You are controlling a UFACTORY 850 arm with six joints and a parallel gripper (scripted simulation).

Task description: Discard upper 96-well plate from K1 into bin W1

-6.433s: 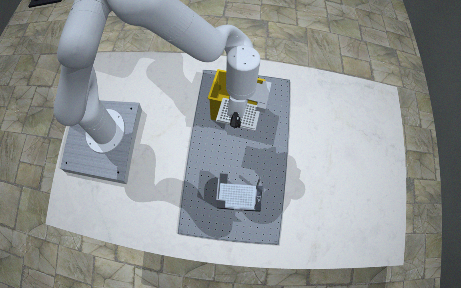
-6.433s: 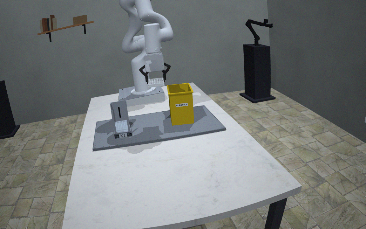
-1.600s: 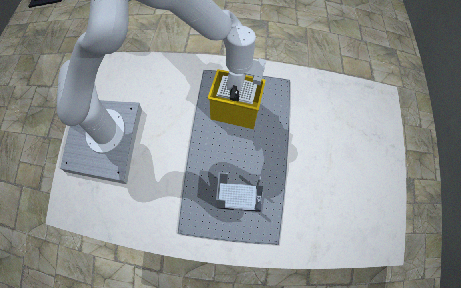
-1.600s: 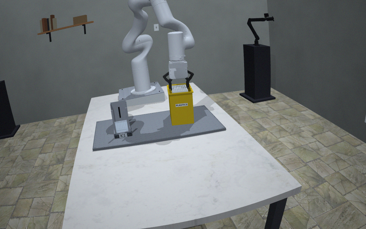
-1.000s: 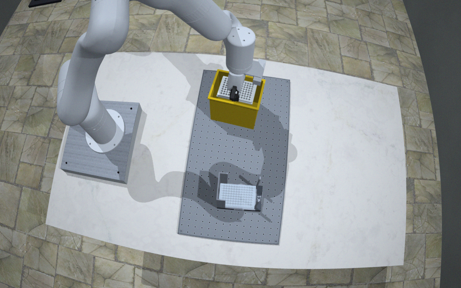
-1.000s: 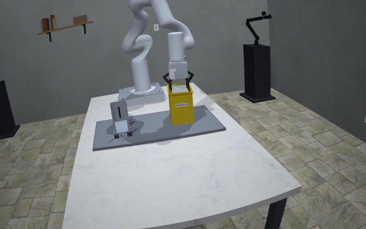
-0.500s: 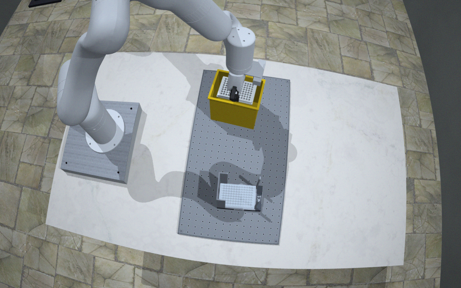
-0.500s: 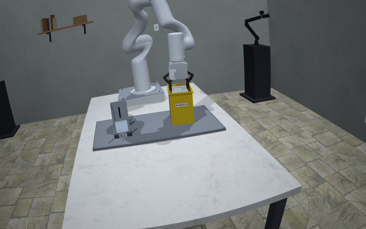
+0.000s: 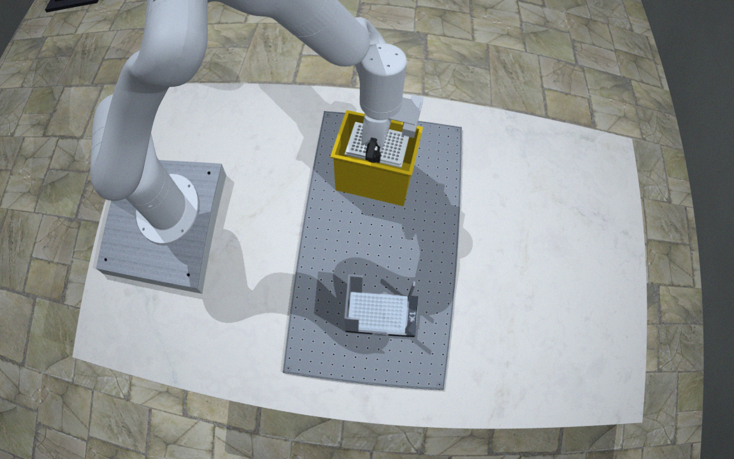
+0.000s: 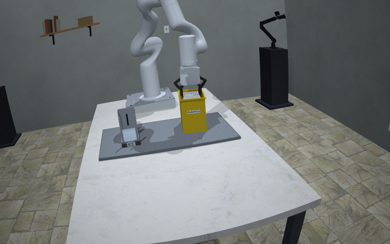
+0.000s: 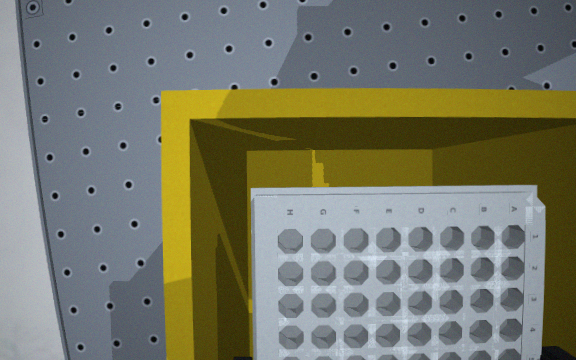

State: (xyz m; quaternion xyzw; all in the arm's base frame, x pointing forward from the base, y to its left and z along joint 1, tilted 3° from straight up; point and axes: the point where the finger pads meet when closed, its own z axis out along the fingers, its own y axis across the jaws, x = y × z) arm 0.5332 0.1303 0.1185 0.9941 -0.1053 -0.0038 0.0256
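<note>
My gripper is now 10 mm above the 96-well plate. Round my hand: yellow plastics bin 90 mm below.
</note>
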